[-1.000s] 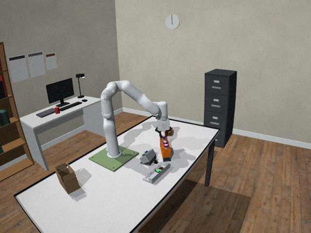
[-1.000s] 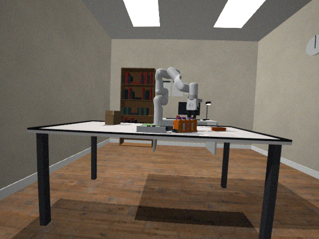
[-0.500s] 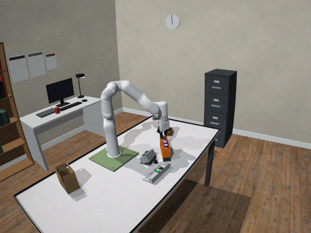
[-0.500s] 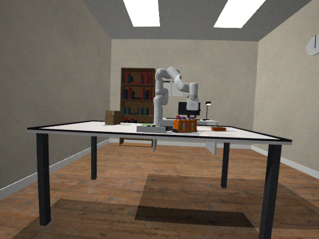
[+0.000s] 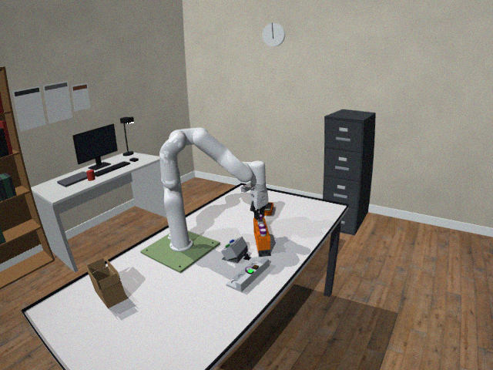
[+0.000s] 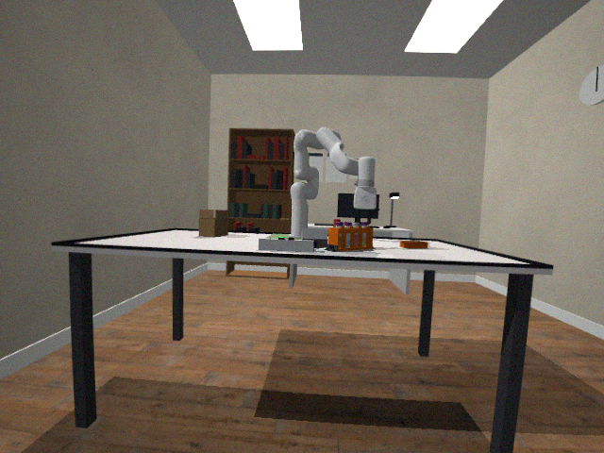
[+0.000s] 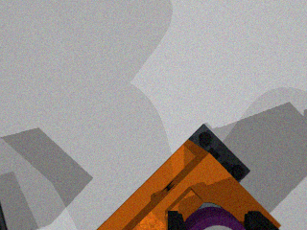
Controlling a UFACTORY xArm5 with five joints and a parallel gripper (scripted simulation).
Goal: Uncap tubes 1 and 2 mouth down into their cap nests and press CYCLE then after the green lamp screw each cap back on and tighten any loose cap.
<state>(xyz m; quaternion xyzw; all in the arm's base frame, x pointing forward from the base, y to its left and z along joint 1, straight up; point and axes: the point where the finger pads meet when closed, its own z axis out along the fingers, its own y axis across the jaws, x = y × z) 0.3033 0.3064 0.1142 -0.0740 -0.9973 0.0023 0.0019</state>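
Right now the purple cap marked 1 is 1 cm below my hand. The rest, counted from my hand: grey key housing: 23 cm to the right, 8 cm below, 2 cm behind; cap 4: 13 cm to the right, 9 cm ahead, 2 cm below; blue cycle key: 21 cm to the right, 6 cm below, 4 cm behind.
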